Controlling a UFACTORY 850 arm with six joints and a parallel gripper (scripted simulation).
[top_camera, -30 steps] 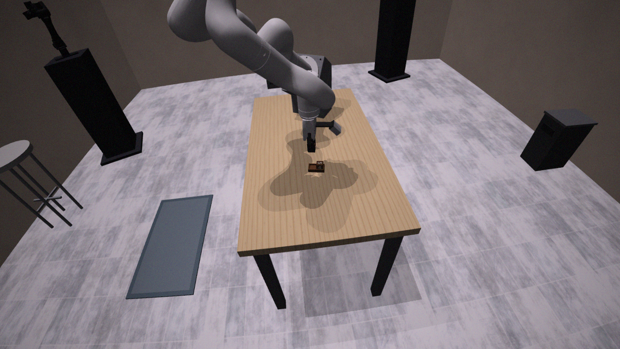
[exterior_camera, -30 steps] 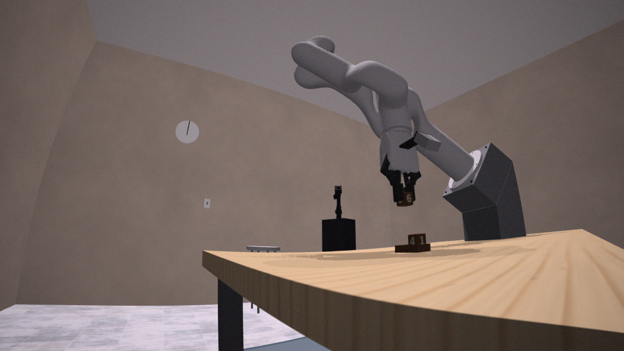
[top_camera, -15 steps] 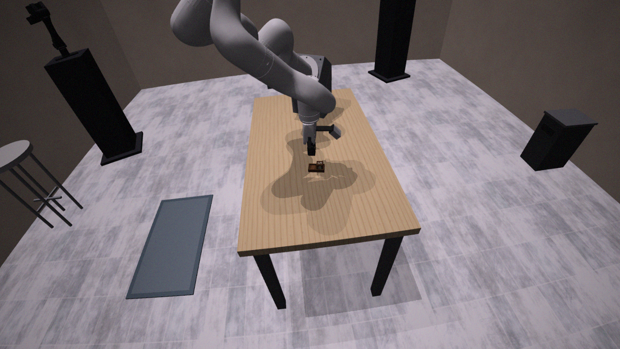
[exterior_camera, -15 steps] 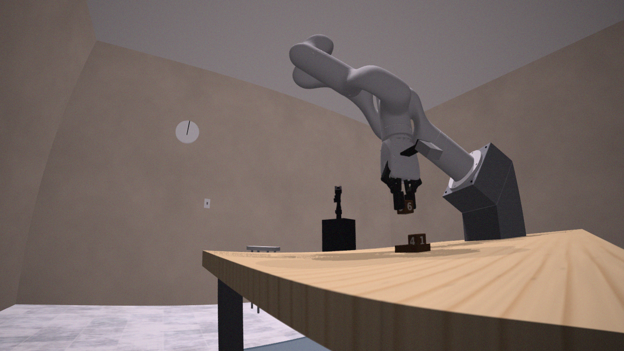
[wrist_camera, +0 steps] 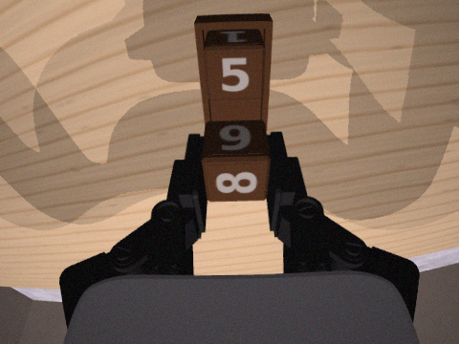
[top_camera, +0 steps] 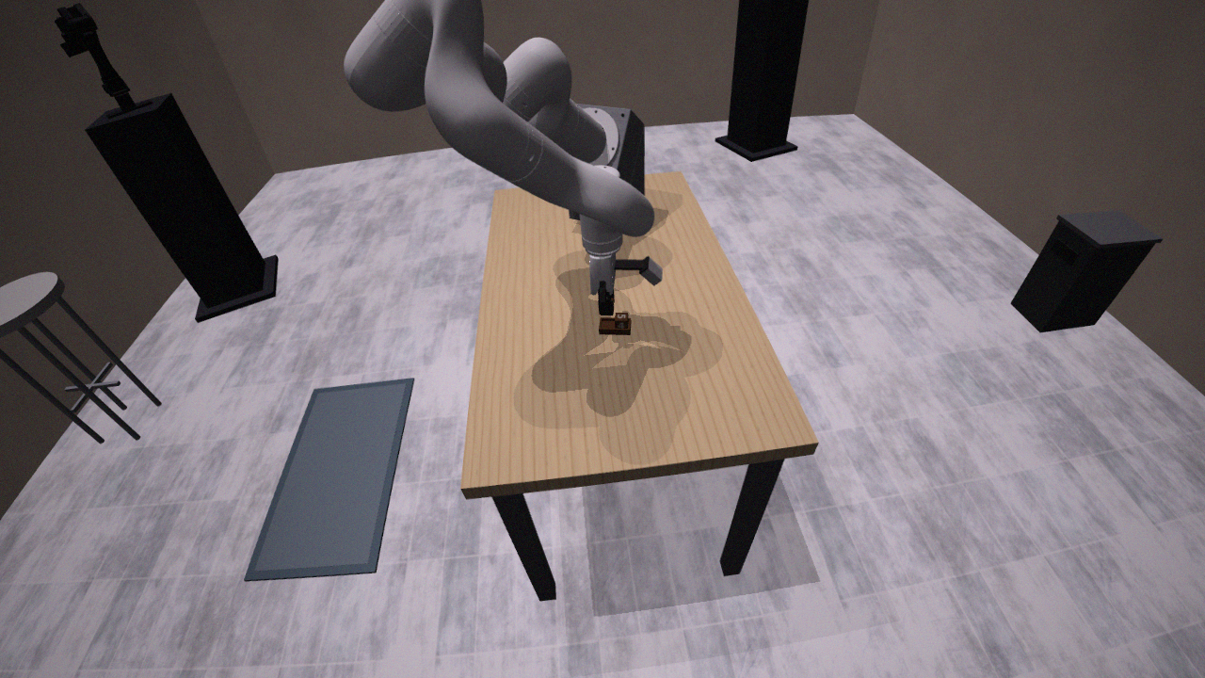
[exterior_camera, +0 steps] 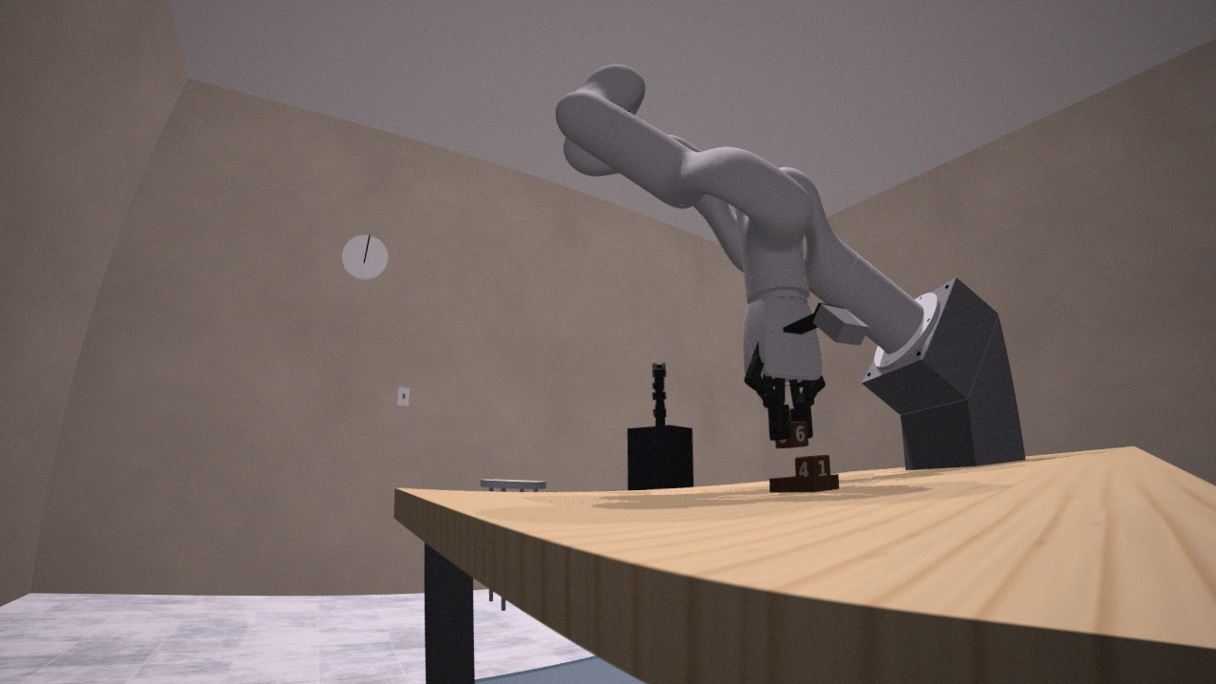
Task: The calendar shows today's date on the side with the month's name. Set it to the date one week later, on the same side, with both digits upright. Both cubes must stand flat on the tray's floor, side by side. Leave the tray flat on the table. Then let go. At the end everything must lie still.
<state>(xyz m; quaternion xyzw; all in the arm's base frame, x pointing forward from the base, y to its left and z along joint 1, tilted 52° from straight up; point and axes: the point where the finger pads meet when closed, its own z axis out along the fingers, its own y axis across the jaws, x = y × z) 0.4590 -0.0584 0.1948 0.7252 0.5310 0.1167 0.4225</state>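
The dark brown tray is 70 mm below my hand, 10 mm to the left of it and 10 mm ahead of it.
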